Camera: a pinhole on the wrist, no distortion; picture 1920 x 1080 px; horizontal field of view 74.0 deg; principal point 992.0 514.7 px. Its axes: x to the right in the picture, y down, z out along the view. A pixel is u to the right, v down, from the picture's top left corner.
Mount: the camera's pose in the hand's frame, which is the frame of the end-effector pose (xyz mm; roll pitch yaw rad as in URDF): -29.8 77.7 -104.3 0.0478 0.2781 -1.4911
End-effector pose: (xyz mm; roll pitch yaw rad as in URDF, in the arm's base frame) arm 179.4 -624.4 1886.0 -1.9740 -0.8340 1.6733
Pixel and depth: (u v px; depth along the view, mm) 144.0 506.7 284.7
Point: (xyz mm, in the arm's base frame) 32.0 -487.6 1676.7
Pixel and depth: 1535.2 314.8 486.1
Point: -182.6 -821.2 1891.6
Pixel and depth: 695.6 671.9 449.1
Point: -141.2 -509.7 1760.6
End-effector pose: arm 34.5 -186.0 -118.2 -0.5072 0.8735 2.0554
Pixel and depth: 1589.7 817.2 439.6
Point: -45.5 129.3 44.1
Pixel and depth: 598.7 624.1 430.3
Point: -271.8 -131.8 60.1
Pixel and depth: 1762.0 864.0 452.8
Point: -9.0 190.8 43.4
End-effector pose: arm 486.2 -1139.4 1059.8 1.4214 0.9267 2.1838
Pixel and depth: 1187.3 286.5 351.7
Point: 723.3 -1086.0 1112.2
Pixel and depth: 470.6 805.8 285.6
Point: 565.2 -929.0 1131.2
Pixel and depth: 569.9 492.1 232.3
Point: 555.4 -1020.1 1160.5
